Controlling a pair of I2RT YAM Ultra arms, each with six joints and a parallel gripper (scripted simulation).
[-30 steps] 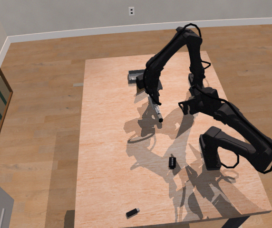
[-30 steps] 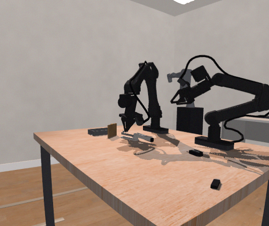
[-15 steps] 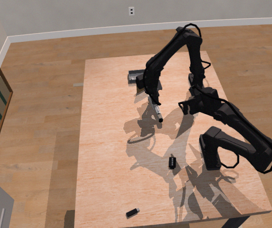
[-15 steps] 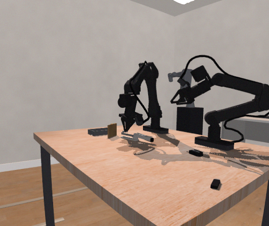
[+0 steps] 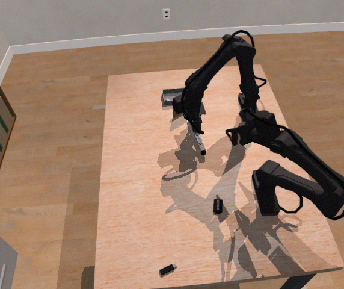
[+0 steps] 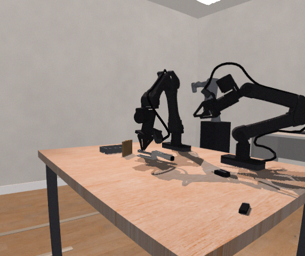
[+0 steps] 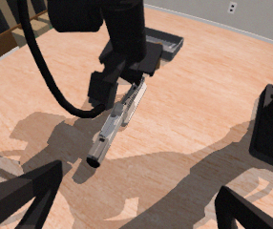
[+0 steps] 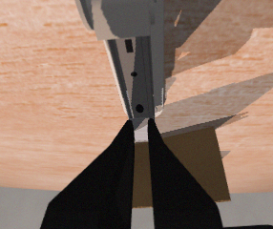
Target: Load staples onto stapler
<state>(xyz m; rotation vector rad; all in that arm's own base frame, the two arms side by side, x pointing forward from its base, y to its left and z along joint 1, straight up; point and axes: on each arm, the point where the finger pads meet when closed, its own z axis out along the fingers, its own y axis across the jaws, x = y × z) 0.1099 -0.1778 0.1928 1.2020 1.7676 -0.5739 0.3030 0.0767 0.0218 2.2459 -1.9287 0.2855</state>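
Now: the staple stick 1 cm to the right of my right hand and 1 cm below it. Round my right hand: stapler: 2 cm behind, 8 cm to the left, 2 cm below; brown block: 5 cm ahead, 9 cm to the right; grey tray: 8 cm ahead, 20 cm to the right, 3 cm below.
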